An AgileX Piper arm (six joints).
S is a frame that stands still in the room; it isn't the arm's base.
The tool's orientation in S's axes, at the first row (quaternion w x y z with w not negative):
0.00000, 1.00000, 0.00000, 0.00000
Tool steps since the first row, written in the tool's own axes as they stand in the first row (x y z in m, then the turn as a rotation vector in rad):
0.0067, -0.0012, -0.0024, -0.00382, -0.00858, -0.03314
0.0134, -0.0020, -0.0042, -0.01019, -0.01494, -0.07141
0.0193, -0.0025, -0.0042, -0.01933, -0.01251, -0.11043
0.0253, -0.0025, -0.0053, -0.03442, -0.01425, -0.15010
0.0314, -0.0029, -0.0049, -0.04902, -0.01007, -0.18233
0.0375, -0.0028, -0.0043, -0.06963, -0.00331, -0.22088
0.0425, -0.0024, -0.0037, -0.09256, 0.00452, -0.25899
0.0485, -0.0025, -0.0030, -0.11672, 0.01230, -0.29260
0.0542, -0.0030, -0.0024, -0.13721, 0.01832, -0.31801
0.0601, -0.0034, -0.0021, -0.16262, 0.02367, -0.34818
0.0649, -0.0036, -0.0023, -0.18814, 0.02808, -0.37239
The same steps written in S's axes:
0.0067, 0.0012, 0.0024, -0.00382, 0.00858, 0.03314
0.0134, 0.0020, 0.0042, -0.01019, 0.01494, 0.07141
0.0193, 0.0025, 0.0042, -0.01933, 0.01251, 0.11043
0.0253, 0.0025, 0.0053, -0.03442, 0.01425, 0.15010
0.0314, 0.0029, 0.0049, -0.04902, 0.01007, 0.18233
0.0375, 0.0028, 0.0043, -0.06963, 0.00331, 0.22088
0.0425, 0.0024, 0.0037, -0.09256, -0.00452, 0.25899
0.0485, 0.0025, 0.0030, -0.11672, -0.01230, 0.29260
0.0542, 0.0030, 0.0024, -0.13721, -0.01832, 0.31801
0.0601, 0.0034, 0.0021, -0.16262, -0.02367, 0.34818
0.0649, 0.0036, 0.0023, -0.18814, -0.02808, 0.37239

